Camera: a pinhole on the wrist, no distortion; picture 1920 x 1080 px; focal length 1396.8 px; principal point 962.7 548.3 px. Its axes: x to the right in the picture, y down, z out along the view. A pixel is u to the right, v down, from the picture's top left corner.
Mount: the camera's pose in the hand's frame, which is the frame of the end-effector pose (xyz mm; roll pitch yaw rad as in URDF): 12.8 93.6 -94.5 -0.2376 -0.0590 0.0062
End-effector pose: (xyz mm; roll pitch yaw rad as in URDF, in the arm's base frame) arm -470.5 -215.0 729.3 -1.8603 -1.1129 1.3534
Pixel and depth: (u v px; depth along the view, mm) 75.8 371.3 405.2
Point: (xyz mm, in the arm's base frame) -692.6 -89.0 393.2
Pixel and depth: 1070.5 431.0 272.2
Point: -561.1 -21.5 665.4
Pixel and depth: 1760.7 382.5 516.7
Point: -757.4 227.1 855.5
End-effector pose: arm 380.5 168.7 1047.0 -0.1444 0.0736 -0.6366
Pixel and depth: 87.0 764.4 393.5
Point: 353.6 534.7 1285.9
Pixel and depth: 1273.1 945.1 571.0
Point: 752.2 446.0 1406.9
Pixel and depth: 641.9 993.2 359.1
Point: 507.9 469.5 1231.4
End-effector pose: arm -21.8 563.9 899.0 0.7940 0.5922 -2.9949
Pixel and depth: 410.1 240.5 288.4
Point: -48.4 629.4 1136.2
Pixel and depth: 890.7 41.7 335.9
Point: -144.1 694.3 1095.7
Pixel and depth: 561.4 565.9 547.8
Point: -152.8 690.1 1380.3
